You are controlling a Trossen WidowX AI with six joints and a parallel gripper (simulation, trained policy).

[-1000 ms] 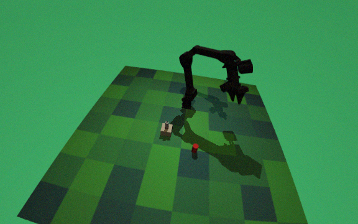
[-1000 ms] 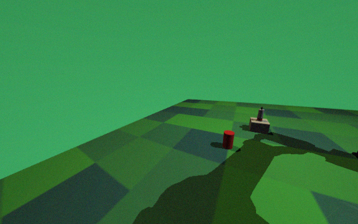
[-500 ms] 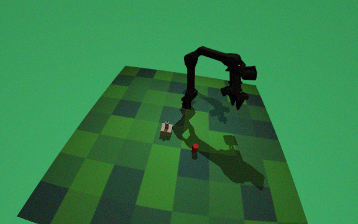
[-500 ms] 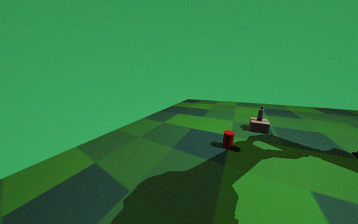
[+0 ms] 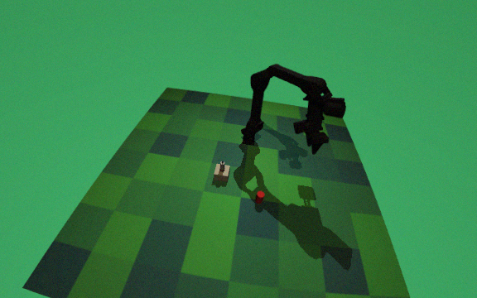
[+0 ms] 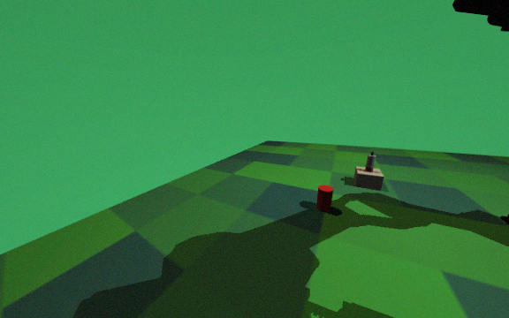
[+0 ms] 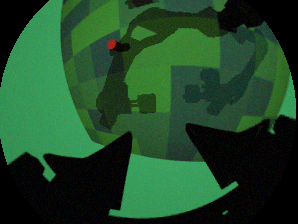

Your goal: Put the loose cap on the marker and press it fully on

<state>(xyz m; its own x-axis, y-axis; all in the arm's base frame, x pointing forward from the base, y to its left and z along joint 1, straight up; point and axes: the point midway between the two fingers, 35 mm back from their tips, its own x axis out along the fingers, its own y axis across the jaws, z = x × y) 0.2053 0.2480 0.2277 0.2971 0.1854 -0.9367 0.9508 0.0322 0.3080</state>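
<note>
The red cap lies 18 cm to the right of my gripper tip, 17 cm below it and 15 cm ahead of it. The rest, counted from my gripper tip: holder block (35 cm to the right, 18 cm below, 5 cm ahead).
</note>
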